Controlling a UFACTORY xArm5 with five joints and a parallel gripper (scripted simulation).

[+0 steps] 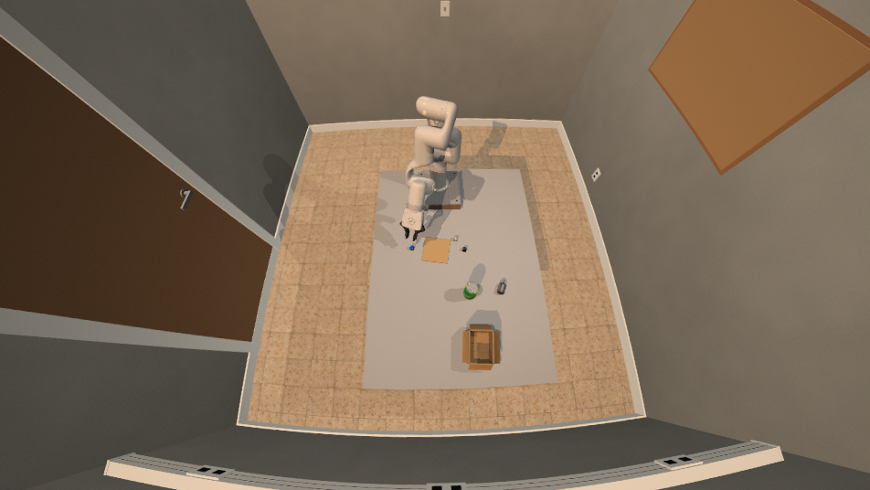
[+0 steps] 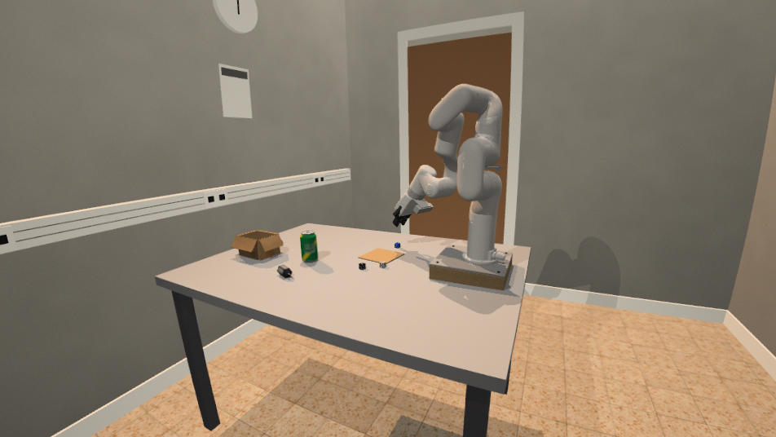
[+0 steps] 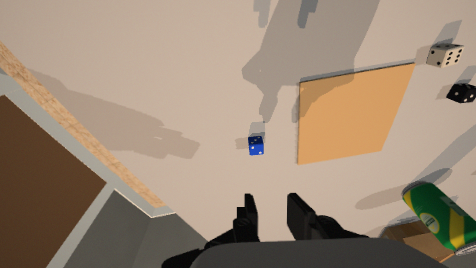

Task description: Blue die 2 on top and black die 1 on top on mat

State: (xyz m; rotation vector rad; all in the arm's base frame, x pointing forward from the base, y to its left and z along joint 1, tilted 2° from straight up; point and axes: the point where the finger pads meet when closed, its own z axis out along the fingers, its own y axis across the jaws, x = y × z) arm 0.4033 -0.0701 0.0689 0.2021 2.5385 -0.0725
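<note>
The blue die lies 120 mm below my hand and 20 mm ahead of it. From my hand the other things lie so: white die 220 mm to the left, 120 mm below, 80 mm behind; then mat 130 mm to the left, 120 mm below; then black die 280 mm to the left, 120 mm below, 20 mm behind.
</note>
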